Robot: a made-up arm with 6 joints. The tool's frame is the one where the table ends. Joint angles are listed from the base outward.
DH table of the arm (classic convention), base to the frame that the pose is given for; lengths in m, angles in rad. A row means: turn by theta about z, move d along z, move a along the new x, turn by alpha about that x. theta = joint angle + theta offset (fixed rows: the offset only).
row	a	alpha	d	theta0
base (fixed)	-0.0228	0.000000	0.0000	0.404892
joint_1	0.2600	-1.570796	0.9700	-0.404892
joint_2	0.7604	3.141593	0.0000	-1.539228
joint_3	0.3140	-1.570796	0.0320	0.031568
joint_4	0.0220	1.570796	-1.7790	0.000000
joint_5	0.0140	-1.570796	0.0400	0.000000
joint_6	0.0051	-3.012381	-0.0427	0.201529
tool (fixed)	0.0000	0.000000	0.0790	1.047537
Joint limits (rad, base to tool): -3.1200..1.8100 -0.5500..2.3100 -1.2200..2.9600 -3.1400..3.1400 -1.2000..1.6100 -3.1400..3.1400
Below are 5 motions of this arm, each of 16 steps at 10 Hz.
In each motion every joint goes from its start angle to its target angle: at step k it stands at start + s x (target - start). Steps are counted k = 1, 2, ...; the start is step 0. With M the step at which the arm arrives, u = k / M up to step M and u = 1 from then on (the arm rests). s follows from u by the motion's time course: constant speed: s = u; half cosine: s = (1 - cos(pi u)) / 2; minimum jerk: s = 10 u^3 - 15 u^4 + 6 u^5.
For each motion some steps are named. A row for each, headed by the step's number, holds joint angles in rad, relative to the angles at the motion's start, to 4 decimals.
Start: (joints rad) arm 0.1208 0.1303 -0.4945 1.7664 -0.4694 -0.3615
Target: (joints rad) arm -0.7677 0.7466 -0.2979 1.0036 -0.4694 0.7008
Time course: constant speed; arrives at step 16
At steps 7, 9, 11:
7: -0.3887 0.2696 0.0860 -0.3337 0.0000 0.4648
9: -0.4998 0.3467 0.1106 -0.4291 0.0000 0.5975
11: -0.6108 0.4237 0.1352 -0.5244 0.0000 0.7303

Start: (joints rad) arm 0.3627 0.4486 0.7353 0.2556 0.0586 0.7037
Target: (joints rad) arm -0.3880 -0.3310 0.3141 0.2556 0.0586 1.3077
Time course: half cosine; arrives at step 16
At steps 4, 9, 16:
4: -0.1099 -0.1142 -0.0617 0.0000 0.0000 0.0885
9: -0.4486 -0.4658 -0.2517 0.0000 0.0000 0.3609
16: -0.7507 -0.7796 -0.4212 0.0000 0.0000 0.6040

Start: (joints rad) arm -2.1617 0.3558 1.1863 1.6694 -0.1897 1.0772
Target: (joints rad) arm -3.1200 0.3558 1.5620 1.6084 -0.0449 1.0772
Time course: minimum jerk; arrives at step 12
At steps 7, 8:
7: -0.6261 0.0000 0.2455 -0.0399 0.0946 0.0000
8: -0.7572 0.0000 0.2968 -0.0482 0.1144 0.0000

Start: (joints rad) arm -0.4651 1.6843 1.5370 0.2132 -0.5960 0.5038
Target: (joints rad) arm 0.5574 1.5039 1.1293 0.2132 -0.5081 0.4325
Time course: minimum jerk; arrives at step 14
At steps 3, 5, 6, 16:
3: 0.0710 -0.0125 -0.0283 0.0000 0.0061 -0.0050
5: 0.2519 -0.0444 -0.1004 0.0000 0.0217 -0.0176
6: 0.3762 -0.0664 -0.1500 0.0000 0.0323 -0.0262
16: 1.0225 -0.1804 -0.4077 0.0000 0.0879 -0.0713

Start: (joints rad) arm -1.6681 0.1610 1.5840 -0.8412 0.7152 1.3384
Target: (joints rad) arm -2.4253 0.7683 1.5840 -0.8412 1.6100 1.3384
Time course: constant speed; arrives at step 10
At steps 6, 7, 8, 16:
6: -0.4543 0.3644 0.0000 0.0000 0.5369 0.0000
7: -0.5300 0.4251 0.0000 0.0000 0.6264 0.0000
8: -0.6058 0.4858 0.0000 0.0000 0.7158 0.0000
16: -0.7572 0.6073 0.0000 0.0000 0.8948 0.0000

